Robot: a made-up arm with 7 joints. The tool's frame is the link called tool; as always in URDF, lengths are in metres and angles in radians. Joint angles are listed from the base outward.
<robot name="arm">
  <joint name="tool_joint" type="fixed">
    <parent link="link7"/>
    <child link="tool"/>
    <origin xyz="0 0 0"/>
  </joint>
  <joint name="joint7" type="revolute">
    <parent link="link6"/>
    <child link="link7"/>
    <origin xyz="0 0 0"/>
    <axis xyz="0 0 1"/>
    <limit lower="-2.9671" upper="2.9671"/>
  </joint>
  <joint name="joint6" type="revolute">
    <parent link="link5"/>
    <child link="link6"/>
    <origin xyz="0 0 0"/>
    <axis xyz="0 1 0"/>
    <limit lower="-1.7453" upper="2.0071"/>
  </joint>
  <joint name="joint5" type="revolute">
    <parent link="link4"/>
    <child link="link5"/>
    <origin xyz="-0.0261 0 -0.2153"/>
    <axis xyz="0 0 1"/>
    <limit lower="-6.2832" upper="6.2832"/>
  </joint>
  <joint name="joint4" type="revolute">
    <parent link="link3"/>
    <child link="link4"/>
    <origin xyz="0.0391 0 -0.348"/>
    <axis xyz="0 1 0"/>
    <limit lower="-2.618" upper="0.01"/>
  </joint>
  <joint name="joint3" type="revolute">
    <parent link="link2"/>
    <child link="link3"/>
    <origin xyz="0 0 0"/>
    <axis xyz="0 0 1"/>
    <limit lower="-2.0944" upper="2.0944"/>
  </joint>
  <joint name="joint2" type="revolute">
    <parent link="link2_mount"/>
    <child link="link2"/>
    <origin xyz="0 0 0"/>
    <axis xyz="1 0 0"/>
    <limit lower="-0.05" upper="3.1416"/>
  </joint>
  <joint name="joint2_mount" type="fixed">
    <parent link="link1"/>
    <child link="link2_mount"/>
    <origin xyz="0 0 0"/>
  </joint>
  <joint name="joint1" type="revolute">
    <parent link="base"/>
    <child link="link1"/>
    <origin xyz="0 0 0"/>
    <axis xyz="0 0.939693 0.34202"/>
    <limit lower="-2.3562" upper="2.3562"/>
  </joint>
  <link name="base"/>
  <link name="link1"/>
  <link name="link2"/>
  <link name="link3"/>
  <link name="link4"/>
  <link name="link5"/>
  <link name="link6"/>
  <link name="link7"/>
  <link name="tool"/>
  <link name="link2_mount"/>
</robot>
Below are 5 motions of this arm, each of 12 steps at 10 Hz.
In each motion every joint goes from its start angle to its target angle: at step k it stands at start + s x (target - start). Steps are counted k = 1, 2, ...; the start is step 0. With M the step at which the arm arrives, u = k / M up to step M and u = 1 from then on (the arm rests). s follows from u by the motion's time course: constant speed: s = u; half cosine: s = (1 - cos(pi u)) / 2; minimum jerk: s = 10 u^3 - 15 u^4 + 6 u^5.
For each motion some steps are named. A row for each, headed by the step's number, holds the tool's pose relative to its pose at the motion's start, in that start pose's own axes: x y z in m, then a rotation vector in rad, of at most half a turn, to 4 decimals.
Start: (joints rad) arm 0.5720 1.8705 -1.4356 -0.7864 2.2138 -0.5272 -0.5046
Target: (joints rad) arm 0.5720 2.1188 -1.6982 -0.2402 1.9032 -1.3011 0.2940
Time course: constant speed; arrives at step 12
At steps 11, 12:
11: 0.0694 0.2154 0.0535 0.1934 -0.8597 -0.1966
12: 0.0799 0.2319 0.0629 0.1495 -0.9234 -0.2321

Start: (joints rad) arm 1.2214 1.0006 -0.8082 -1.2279 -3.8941 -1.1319 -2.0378
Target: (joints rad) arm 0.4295 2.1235 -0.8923 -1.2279 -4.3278 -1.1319 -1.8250
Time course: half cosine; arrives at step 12
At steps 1, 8, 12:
1: 0.0030 0.0082 -0.0073 0.0236 -0.0158 -0.0021
8: 0.0849 0.4574 -0.0974 1.0743 -0.4510 -0.1293
12: 0.0559 0.5984 -0.0255 1.4235 -0.4578 -0.2069

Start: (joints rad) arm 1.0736 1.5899 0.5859 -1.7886 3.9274 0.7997 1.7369
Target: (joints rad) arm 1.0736 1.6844 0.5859 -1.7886 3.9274 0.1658 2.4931
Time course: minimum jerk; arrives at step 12
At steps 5, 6, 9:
5: -0.0036 0.0018 -0.0109 -0.2112 0.0331 0.2514
6: -0.0051 0.0026 -0.0158 -0.3020 0.0661 0.3589
9: -0.0086 0.0048 -0.0285 -0.5215 0.2034 0.6217

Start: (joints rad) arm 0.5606 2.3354 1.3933 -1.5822 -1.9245 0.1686 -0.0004
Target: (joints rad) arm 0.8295 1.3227 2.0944 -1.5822 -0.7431 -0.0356 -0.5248
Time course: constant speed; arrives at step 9
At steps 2, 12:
2: -0.0036 -0.0449 0.0897 -0.2795 -0.0141 0.1465
12: -0.1578 -0.0541 0.4214 -1.0062 0.1582 0.3187

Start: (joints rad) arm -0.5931 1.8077 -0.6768 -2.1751 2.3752 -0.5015 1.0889
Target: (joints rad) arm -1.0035 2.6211 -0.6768 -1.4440 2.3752 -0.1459 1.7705
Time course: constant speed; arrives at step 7
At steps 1, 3, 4, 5, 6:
1: 0.0130 -0.0517 0.0046 -0.0453 -0.0831 -0.0551
3: 0.0174 -0.1647 0.0378 -0.1936 -0.2546 -0.1381
4: 0.0071 -0.2213 0.0675 -0.2964 -0.3365 -0.1655
5: -0.0120 -0.2744 0.1060 -0.4175 -0.4118 -0.1835
6: -0.0400 -0.3211 0.1526 -0.5557 -0.4774 -0.1929

